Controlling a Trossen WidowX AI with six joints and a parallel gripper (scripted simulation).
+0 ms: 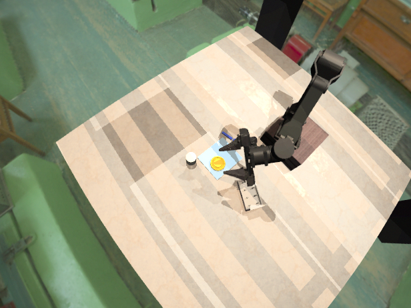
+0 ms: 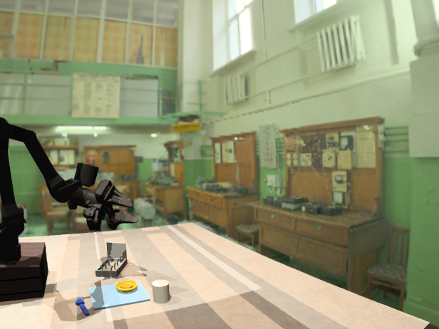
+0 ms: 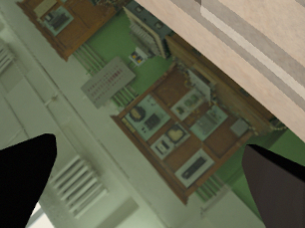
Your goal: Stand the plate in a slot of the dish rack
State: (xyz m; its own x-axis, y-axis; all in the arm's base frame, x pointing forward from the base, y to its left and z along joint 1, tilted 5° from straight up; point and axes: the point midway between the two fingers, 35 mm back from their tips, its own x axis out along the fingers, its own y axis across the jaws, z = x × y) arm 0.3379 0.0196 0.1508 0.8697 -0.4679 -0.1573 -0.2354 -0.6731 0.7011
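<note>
Right now my gripper tip is 4 cm past the yellow plate, 4 cm to the left of it and 20 cm above it. Round my gripper tip: grey dish rack (8 cm behind, 14 cm to the left, 20 cm below); then light blue flat board (7 cm behind, 6 cm to the right, 22 cm below); then beige cylinder (5 cm ahead, 12 cm to the right, 19 cm below).
</note>
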